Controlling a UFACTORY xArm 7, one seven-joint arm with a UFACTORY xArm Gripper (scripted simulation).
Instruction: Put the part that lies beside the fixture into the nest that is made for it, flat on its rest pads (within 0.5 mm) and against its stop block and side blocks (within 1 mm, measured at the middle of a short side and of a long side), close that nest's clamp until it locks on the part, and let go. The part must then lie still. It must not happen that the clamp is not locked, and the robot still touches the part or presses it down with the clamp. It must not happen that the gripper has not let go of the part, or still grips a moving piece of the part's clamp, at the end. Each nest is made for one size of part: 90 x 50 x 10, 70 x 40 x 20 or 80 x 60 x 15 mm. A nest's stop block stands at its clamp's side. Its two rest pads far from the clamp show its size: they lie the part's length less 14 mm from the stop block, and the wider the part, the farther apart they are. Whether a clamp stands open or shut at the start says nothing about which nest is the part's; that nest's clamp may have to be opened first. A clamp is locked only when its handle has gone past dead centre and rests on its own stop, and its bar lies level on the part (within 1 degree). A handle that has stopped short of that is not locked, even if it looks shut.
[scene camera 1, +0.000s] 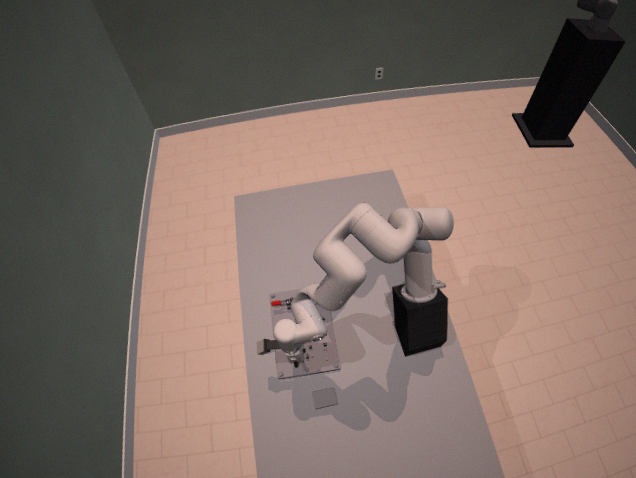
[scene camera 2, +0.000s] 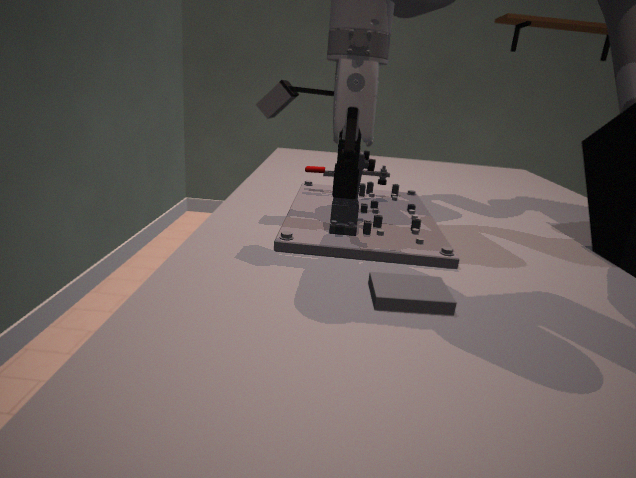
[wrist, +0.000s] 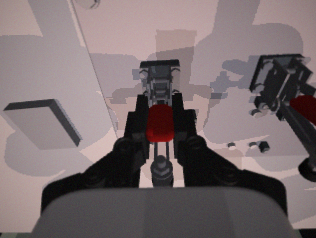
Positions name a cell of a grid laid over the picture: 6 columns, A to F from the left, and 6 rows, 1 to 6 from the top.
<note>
In view: my gripper (scene camera 2: D3), a grey part (scene camera 2: D4), a red handle (wrist: D4), a plate (scene camera 2: C3) and a clamp arm (wrist: D5).
The grey part shows as well in the wrist view (wrist: A4). My gripper also shows in the wrist view (wrist: D3). The plate is seen too in the wrist view (wrist: E2).
</note>
